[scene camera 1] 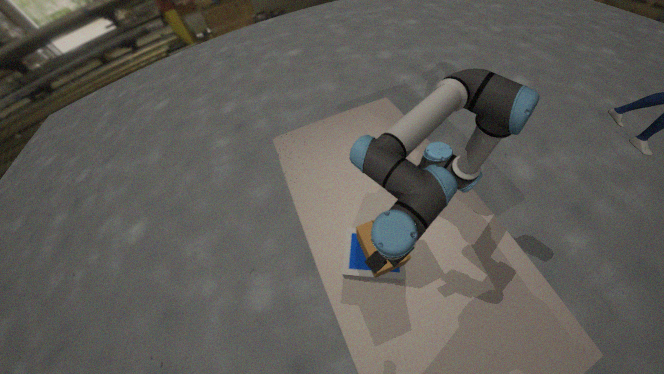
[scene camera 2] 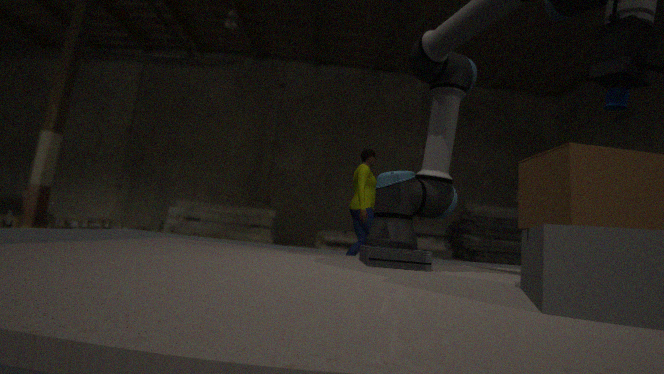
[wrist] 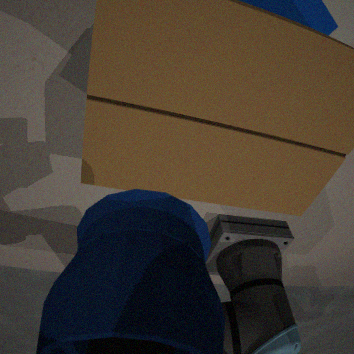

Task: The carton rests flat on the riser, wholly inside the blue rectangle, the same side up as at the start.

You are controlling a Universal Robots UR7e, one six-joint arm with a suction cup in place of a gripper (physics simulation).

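Frame: origin at the arm's base, x back, y left, z down, level; millimetres.
Seen in the pictures: hand, tool point: (scene camera 2: 615,107) (wrist: 143,246); arm's base, link origin: (scene camera 2: 391,247) (wrist: 247,257).
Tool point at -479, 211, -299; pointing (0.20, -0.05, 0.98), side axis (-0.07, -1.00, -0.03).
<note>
Pixels of each thing's top centre, then the offset from my tool point to it, as dx, dy, dz. Level surfaces: height alone.
- orange-brown carton, top centre: (wrist: 236,128) (scene camera 2: 587,158) (scene camera 1: 382,241) +21, -52, +99
- grey riser, top centre: (wrist: 216,44) (scene camera 2: 598,231) (scene camera 1: 374,252) +1, -61, +229
- blue rectangle, top centre: (wrist: 216,44) (scene camera 1: 374,252) +1, -61, +229
- pale mat, surface height: dz +350
The orange-brown carton (scene camera 1: 366,235) (scene camera 2: 615,190) (wrist: 210,90) lies flat on the grey riser (scene camera 1: 356,274) (scene camera 2: 605,275), seam side up. It is turned askew to the blue rectangle (scene camera 1: 357,257) (wrist: 305,12), whose blue shows along the carton's left side in scene camera 1. In scene camera 2 a lower corner of the carton reaches the riser's left edge or slightly past it. My gripper, a blue suction cup (scene camera 2: 616,106) (wrist: 142,195), hangs above the carton, apart from it, with suction off and nothing held. In scene camera 1 the wrist hides the cup and part of the carton.
The riser stands on a pale mat (scene camera 1: 320,200). The arm's base (scene camera 2: 395,257) (wrist: 255,227) stands on the same mat. A person in a yellow top (scene camera 2: 363,187) stands behind the base; the legs (scene camera 1: 645,117) show at the right in scene camera 1.
</note>
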